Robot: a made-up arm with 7 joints.
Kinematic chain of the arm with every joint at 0, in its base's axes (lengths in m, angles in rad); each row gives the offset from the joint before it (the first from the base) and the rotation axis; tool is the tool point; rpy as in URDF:
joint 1: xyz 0 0.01 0.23 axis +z
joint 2: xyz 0 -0.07 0.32 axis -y
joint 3: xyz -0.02 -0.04 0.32 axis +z
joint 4: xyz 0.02 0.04 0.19 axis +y
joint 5: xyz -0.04 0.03 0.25 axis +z
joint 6: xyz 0 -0.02 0.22 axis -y
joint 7: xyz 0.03 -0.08 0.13 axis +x
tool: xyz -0.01 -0.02 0 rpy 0.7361 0.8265 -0.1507
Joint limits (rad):
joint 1: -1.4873..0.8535
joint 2: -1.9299..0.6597
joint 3: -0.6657..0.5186
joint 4: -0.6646..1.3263
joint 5: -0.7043..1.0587
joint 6: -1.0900..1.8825
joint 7: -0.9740..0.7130
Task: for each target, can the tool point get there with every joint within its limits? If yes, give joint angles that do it. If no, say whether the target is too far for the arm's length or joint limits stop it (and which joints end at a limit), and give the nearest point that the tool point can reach.
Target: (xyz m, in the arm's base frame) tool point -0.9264 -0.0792 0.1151
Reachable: no: joint limits stop it (at a limit: joint 1, joint 2, joint 3, joint 4) | nearest point -0.4515 -0.3991 -0.0088 | short by 0.586 m
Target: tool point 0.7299 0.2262 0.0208
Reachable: yes | joints 0.5891 -1.7294 -0.0095 1.0519 0.8213 1.5031 -0.6265
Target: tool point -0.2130 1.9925 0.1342
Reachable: no: too far | nearest point -0.1692 0.9173 0.9051 | short by 1.324 m
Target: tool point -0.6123 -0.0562 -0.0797
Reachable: no: joint limits stop it (at a limit: joint 1, joint 2, joint 3, joint 4) | nearest point -0.4074 -0.3488 -0.0588 | short by 0.358 m
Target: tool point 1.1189 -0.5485 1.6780
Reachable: no: too far | nearest point 0.7635 -0.3711 1.3197 | short by 0.535 m
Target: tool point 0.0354 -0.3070 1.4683
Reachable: yes | joints -0.5054 -0.5144 0.1557 -0.4985 0.5977 1.6222 -0.5816
